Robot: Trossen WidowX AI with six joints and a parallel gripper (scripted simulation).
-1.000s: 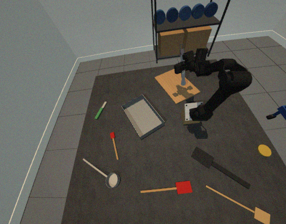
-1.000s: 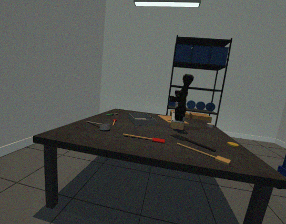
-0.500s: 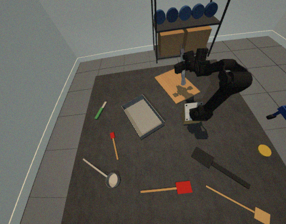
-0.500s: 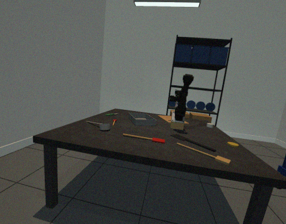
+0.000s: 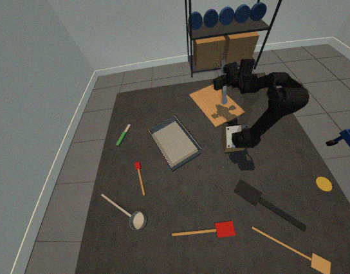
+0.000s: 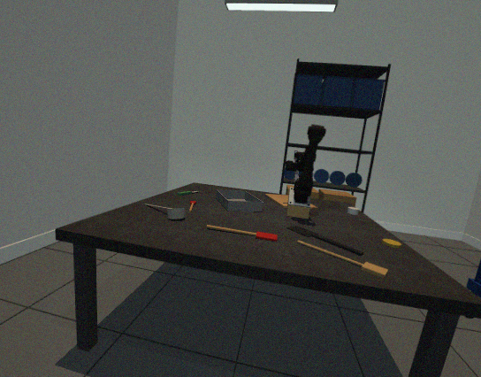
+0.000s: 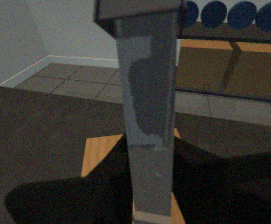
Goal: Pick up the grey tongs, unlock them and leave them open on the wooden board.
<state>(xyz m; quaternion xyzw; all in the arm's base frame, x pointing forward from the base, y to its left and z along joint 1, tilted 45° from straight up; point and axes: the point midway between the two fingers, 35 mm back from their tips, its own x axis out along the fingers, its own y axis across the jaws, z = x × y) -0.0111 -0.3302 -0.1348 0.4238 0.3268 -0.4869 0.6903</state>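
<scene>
The wooden board is 22 cm below my gripper tip. Round my gripper tip: metal roasting tin 34 cm ahead, 26 cm to the left, 20 cm below; yellow disc 36 cm behind, 65 cm to the left, 22 cm below; black spatula 5 cm behind, 67 cm to the left, 22 cm below.
</scene>
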